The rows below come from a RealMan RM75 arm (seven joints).
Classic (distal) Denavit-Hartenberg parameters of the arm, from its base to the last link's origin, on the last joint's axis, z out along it. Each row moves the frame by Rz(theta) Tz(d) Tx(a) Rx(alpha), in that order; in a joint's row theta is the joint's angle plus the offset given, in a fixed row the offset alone. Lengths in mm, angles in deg.
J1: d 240.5, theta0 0, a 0, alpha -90
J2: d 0, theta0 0, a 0, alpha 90
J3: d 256, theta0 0, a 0, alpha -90
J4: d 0, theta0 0, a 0, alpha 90
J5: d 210, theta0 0, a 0, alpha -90
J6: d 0, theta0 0, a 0, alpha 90
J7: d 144, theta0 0, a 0, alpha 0
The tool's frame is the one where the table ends.
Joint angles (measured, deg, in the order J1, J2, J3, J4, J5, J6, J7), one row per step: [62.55, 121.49, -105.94, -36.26, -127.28, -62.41, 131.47]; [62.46, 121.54, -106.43, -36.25, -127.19, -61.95, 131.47]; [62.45, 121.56, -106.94, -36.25, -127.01, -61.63, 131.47]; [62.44, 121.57, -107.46, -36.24, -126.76, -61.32, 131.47]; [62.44, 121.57, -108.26, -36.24, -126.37, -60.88, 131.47]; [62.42, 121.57, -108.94, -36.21, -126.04, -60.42, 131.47]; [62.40, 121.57, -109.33, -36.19, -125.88, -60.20, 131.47]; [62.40, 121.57, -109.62, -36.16, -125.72, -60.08, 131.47]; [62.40, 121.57, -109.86, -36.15, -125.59, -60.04, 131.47]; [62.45, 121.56, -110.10, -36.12, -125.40, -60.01, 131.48]
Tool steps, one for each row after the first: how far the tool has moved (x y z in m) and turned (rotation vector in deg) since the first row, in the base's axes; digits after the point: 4 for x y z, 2 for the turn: [0.0006, -0.0004, -0.0011, 0.09, -0.05, 0.29]; [0.0007, -0.0008, -0.0021, 0.08, -0.12, 0.58]; [0.0009, -0.0013, -0.0030, 0.05, -0.16, 0.81]; [0.0011, -0.0021, -0.0043, -0.02, -0.23, 1.18]; [0.0014, -0.0026, -0.0055, -0.02, -0.27, 1.49]; [0.0018, -0.0030, -0.0061, -0.04, -0.33, 1.65]; [0.0020, -0.0034, -0.0066, -0.10, -0.38, 1.73]; [0.0022, -0.0038, -0.0070, -0.19, -0.45, 1.79]; [0.0021, -0.0042, -0.0073, -0.29, -0.49, 1.83]
